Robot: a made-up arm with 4 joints.
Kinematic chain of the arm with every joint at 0, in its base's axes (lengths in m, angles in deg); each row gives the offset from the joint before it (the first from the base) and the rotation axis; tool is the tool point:
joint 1: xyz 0 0 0.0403 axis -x
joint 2: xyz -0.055 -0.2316 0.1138 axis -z
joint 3: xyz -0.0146 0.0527 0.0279 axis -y
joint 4: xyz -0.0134 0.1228 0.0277 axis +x
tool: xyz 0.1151 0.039 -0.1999
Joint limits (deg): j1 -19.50..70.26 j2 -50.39..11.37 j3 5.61..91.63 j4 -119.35..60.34
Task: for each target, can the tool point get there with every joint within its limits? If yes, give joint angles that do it. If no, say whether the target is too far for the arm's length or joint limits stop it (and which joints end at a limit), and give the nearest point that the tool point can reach.
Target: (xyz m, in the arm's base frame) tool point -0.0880 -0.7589 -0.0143
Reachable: no: too far | nearest point -0.1108 -0.3887 0.1581 | short by 0.409 m
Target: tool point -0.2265 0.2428 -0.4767
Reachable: no: joint limits stop it (at a limit: joint 1, joint 3, joint 4) | nearest point -0.1345 0.1548 -0.0522 | short by 0.443 m
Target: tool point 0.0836 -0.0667 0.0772
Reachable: yes | joints -11.25 -9.27 32.44 -18.58
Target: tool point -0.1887 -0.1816 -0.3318
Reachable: no: joint limits stop it (at a limit: joint 1, joint 2, joint 3) | nearest point -0.0858 -0.0623 0.0000 | short by 0.367 m
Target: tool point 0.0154 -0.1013 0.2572
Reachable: yes | joints 3.63 -42.04 75.87 -52.90
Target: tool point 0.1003 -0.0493 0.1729
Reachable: yes | joints 48.75 0.93 29.42 -32.21
